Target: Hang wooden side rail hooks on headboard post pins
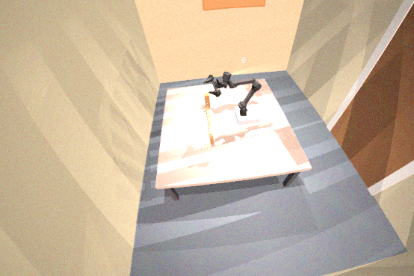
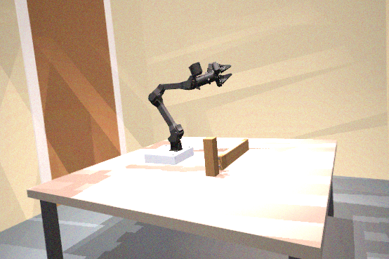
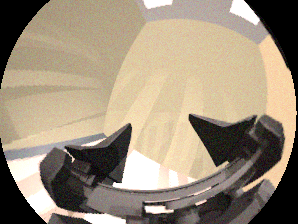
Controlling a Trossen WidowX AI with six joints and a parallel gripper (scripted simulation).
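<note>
Right now my gripper tip is 42 cm above the wooden headboard post, 32 cm to the left of it and 2 cm short of it.
</note>
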